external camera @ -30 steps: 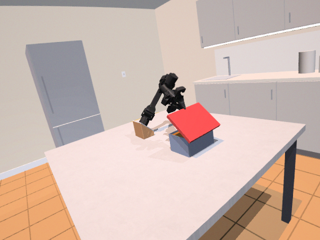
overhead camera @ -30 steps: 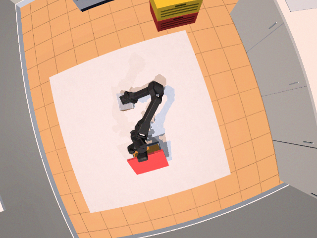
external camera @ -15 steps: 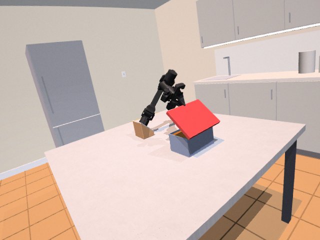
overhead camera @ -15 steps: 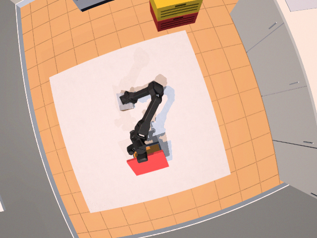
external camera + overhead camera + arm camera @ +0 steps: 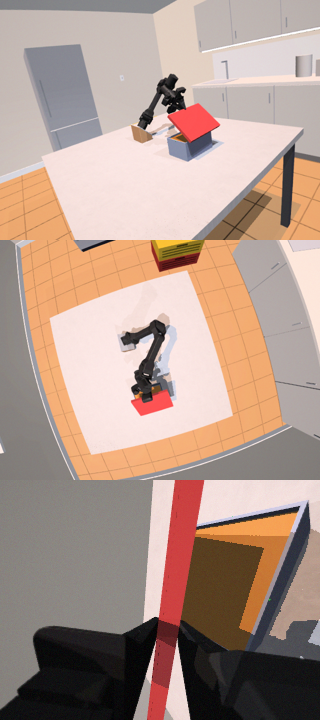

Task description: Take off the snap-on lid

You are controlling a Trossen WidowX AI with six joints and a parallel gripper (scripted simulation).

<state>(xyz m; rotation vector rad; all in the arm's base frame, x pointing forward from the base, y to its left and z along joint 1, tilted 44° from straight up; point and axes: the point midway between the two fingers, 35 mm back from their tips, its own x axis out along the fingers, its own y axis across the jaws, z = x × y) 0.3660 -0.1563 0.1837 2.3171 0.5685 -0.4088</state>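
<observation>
My gripper tip is now 70 mm short of the red lid, 50 mm above it and 10 mm to the left of it. From my gripper tip the other things lie so: blue-grey storage box: 180 mm below, 30 mm to the right, 30 mm ahead.
</observation>
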